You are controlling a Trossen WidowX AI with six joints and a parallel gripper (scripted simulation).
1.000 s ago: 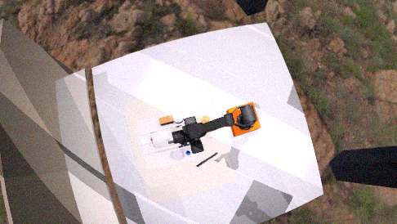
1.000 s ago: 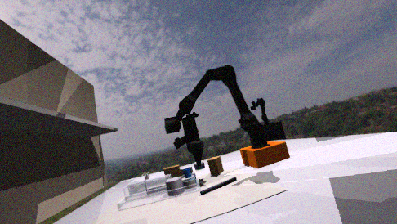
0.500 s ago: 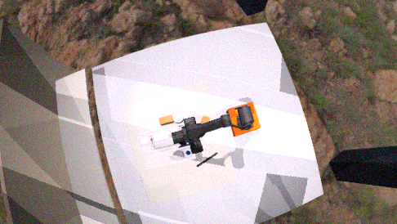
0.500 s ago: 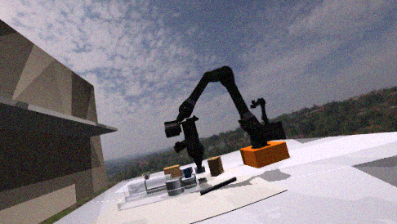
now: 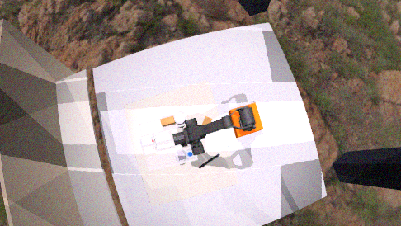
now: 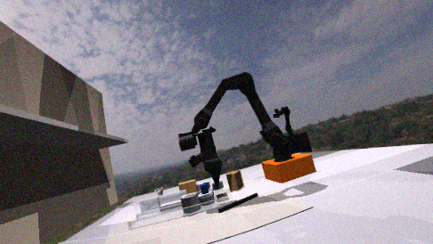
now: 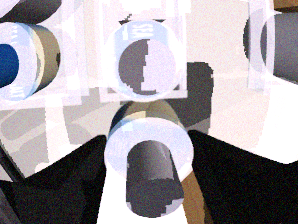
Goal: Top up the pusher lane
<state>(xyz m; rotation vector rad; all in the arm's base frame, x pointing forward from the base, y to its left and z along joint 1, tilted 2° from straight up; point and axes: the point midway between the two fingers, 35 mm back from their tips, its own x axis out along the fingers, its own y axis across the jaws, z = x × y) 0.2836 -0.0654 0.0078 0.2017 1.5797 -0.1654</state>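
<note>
The clear rack is 18 cm ahead of my gripper tip, 7 cm to the right of it and 3 cm below it. Also, from my gripper tip: black rod: 15 cm to the left, 4 cm below, 1 cm behind.
</note>
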